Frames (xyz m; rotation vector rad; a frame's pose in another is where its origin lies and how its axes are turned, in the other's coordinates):
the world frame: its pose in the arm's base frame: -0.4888 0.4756 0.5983 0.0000 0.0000 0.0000
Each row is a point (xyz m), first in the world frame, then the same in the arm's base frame.
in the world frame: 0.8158 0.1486 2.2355
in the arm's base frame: 0.3270 0.6242 2.8338
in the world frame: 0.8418 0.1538 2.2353
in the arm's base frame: 0.3530 0.6294 2.8336
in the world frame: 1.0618 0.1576 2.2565
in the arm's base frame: 0.5730 0.6332 2.8548
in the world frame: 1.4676 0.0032 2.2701
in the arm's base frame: 0.9788 0.4788 2.8684
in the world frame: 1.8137 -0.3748 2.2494
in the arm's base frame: 1.3249 0.1008 2.8477
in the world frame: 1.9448 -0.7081 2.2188
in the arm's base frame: 1.4560 -0.2325 2.8171
